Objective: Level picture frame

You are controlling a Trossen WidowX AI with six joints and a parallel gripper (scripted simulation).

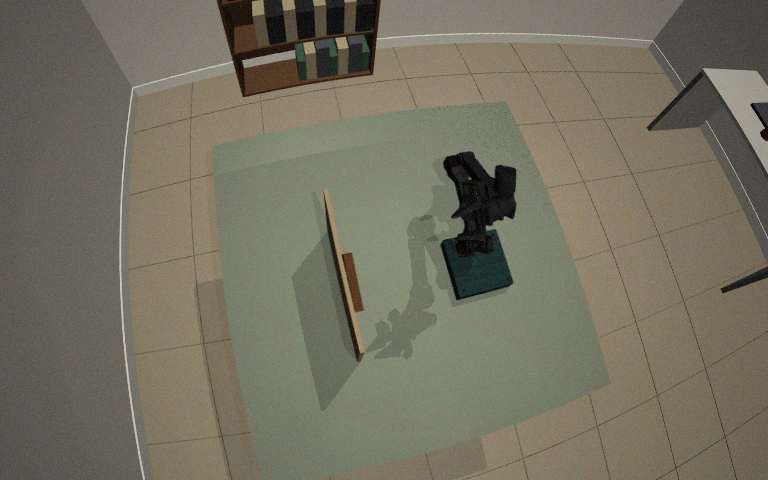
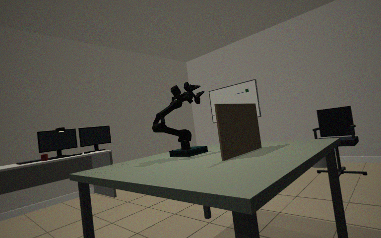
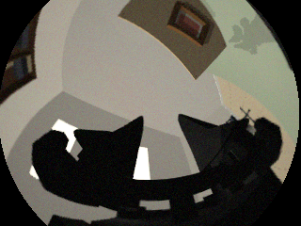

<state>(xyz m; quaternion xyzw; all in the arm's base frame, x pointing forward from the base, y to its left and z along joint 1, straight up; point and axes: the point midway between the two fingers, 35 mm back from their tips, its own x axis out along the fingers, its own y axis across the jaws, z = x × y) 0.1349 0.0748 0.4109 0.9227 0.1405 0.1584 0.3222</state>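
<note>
The brown picture frame lies 300 mm below my gripper tip, 250 mm ahead of it and 10 mm to the left of it. Round my gripper tip: tan wall board: 310 mm below, 260 mm ahead, 10 mm to the left.
</note>
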